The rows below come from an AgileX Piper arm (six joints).
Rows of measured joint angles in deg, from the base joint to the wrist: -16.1, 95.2, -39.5, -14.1, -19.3, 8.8; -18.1, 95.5, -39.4, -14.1, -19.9, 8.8; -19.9, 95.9, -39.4, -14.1, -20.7, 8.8; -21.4, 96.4, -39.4, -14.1, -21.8, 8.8; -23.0, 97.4, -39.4, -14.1, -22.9, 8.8; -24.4, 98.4, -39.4, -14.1, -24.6, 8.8; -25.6, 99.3, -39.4, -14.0, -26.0, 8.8; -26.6, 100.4, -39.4, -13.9, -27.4, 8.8; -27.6, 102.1, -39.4, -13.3, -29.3, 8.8; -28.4, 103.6, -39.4, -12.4, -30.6, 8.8; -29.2, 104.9, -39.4, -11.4, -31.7, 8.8
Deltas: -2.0, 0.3, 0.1, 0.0, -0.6, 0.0; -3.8, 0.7, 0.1, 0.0, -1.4, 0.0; -5.3, 1.2, 0.1, 0.0, -2.5, 0.0; -6.9, 2.2, 0.1, 0.0, -3.6, 0.0; -8.3, 3.2, 0.1, 0.0, -5.3, 0.0; -9.5, 4.1, 0.1, 0.1, -6.7, 0.0; -10.5, 5.2, 0.1, 0.2, -8.1, 0.0; -11.5, 6.9, 0.1, 0.8, -10.0, 0.0; -12.3, 8.4, 0.1, 1.7, -11.3, 0.0; -13.1, 9.7, 0.1, 2.7, -12.4, 0.0
